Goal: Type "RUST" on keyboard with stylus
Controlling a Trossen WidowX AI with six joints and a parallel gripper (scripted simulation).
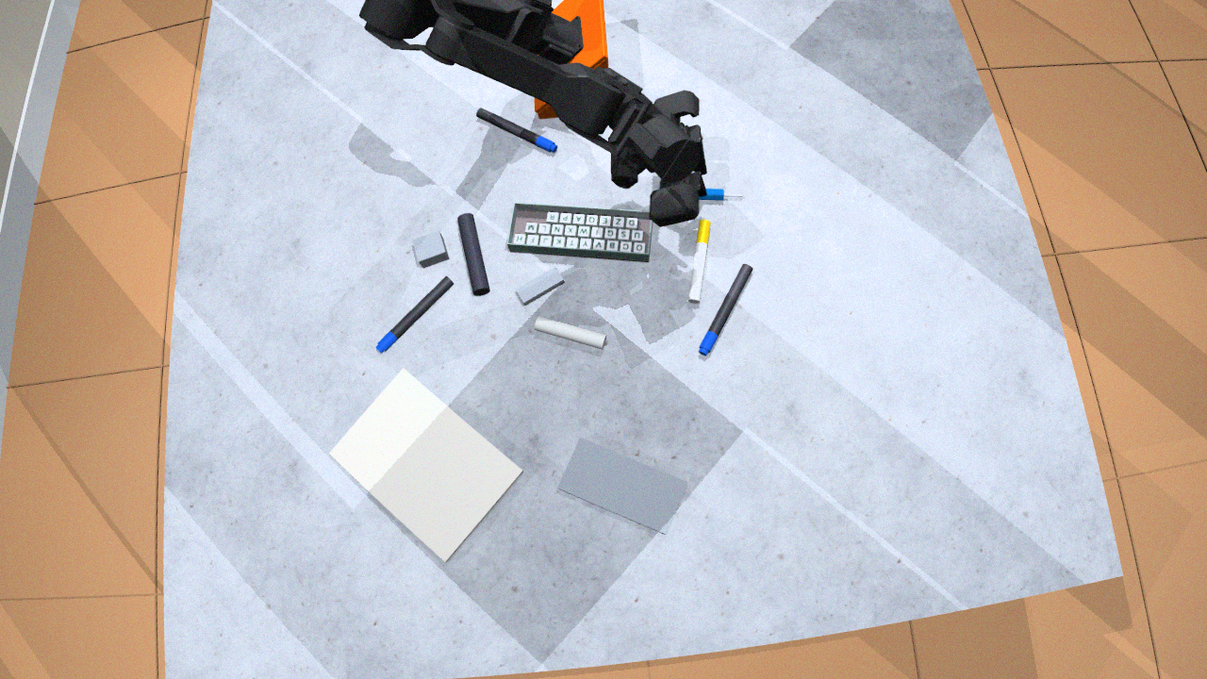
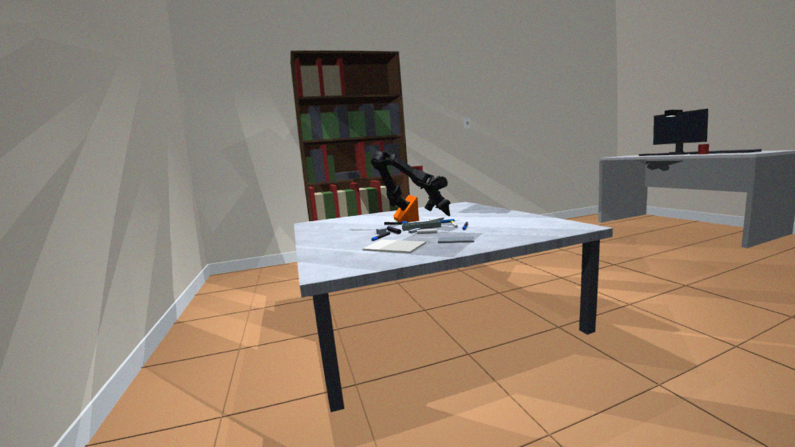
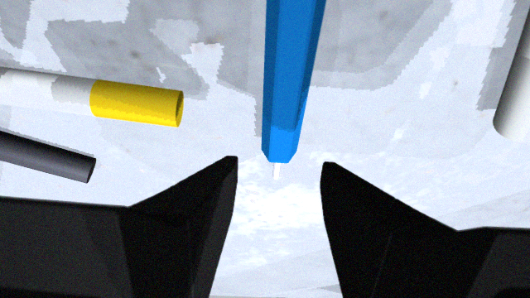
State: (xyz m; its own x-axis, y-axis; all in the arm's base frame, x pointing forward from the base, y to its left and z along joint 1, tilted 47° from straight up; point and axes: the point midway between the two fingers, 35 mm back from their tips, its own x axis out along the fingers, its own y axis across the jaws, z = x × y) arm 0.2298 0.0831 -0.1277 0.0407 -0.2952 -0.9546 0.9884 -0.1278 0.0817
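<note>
My gripper tip is now 20 mm to the right of the blue stylus and 30 mm above it. Also, from my gripper tip: yellow-capped marker (90 mm ahead, 20 mm to the right, 30 mm below); then T key (60 mm ahead, 190 mm to the right, 20 mm below); then dark cylinder (60 mm ahead, 330 mm to the right, 30 mm below).
</note>
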